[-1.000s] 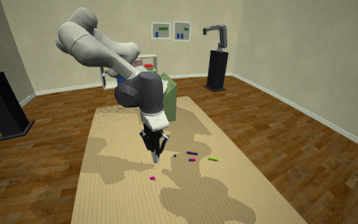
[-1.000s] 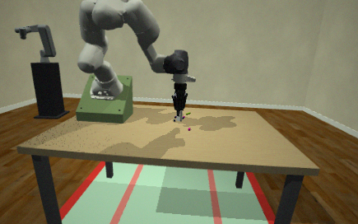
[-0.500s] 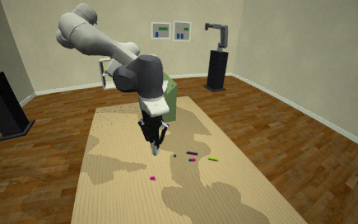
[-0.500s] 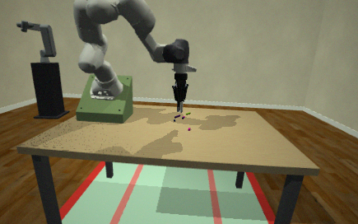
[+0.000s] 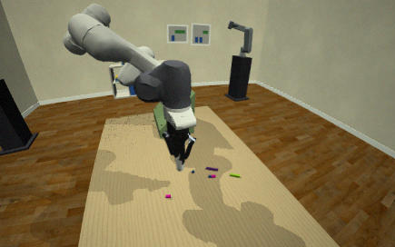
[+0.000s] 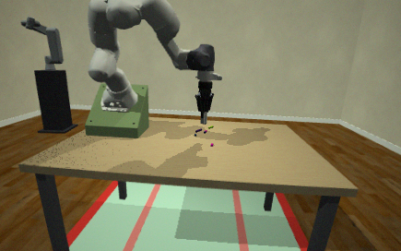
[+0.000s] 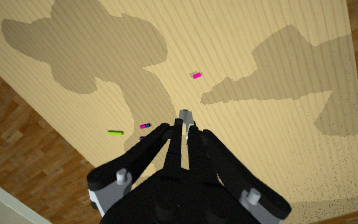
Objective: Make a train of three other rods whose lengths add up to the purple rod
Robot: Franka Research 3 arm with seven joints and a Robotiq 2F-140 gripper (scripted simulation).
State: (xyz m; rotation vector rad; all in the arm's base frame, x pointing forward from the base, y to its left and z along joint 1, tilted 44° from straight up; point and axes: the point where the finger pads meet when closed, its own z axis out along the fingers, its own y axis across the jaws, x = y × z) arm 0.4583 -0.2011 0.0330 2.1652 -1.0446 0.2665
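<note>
Now: the purple rod 170 mm to the left of my hand, 130 mm below it and 10 mm behind it. Also, from my hand: dark blue piece: 130 mm below, 80 mm to the left, 40 mm behind; grey rod: 30 mm below; lime rod: 250 mm to the left, 130 mm below, 80 mm ahead.
</note>
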